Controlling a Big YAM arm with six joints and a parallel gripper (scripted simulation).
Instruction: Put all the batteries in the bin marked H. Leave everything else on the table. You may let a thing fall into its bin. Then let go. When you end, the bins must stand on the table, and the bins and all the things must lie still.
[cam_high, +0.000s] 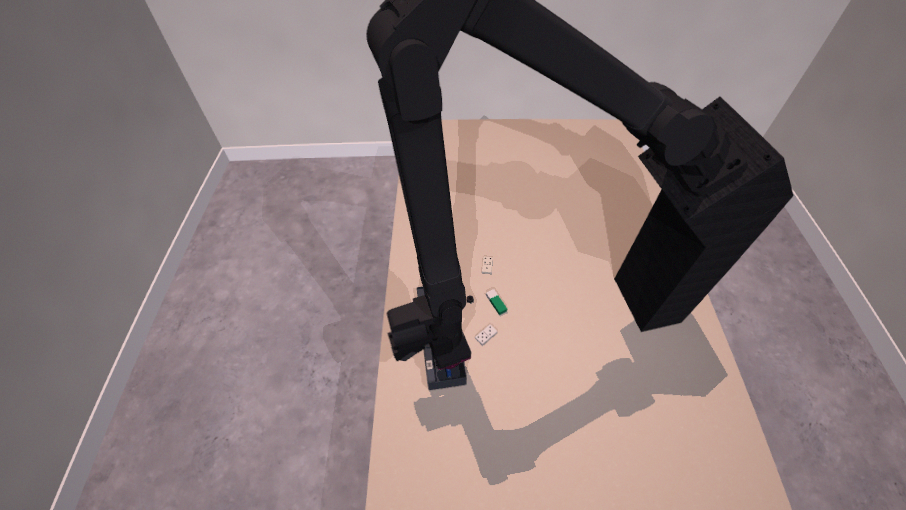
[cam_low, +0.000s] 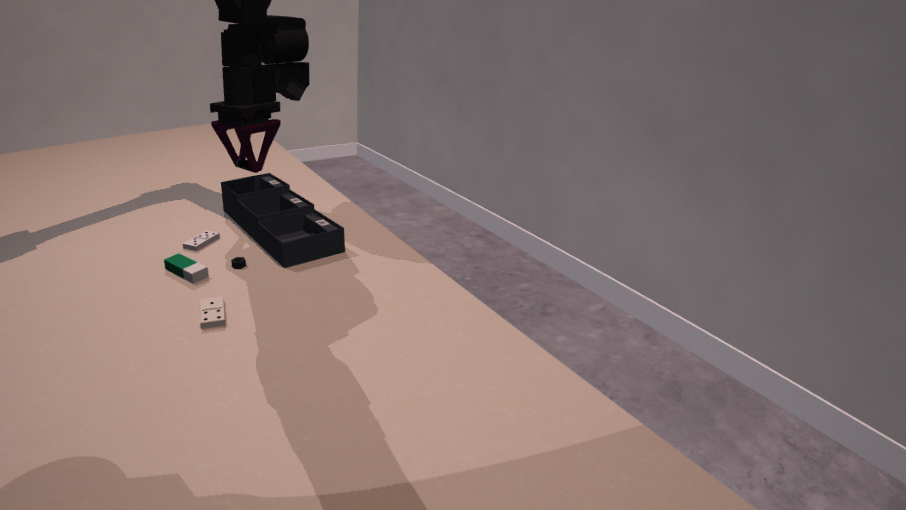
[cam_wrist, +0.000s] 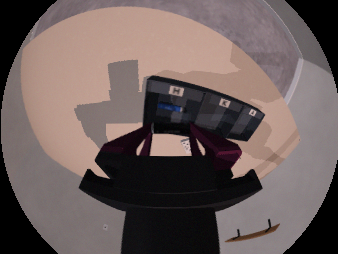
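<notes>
Right now the blue battery is 70 mm below my hand. From my hand the other things lie so: black button cell (80 mm behind, 170 mm to the right, 70 mm below); three joined black bins (10 mm ahead, 80 mm to the right, 60 mm below); black battery (right at my hand).
</notes>
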